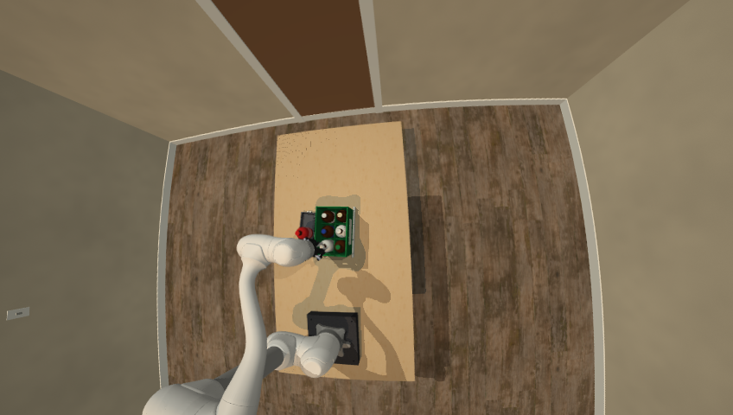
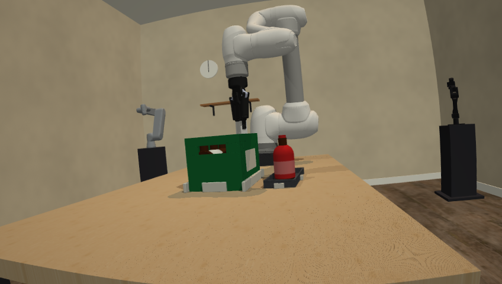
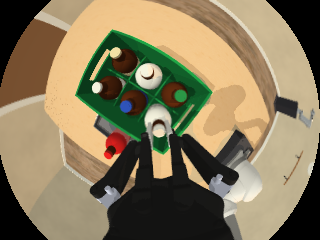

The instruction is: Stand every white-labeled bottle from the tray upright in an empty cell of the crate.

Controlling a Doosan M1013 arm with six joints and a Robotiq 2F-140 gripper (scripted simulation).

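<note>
The white-labeled bottle is 90 mm below my hand. The rest, counted from my hand: dark tray 180 mm below, 170 mm to the left, 60 mm ahead; then green crate 110 mm below, 90 mm ahead, 40 mm to the right; then red-labeled bottle 170 mm to the left, 110 mm below, 60 mm ahead.
</note>
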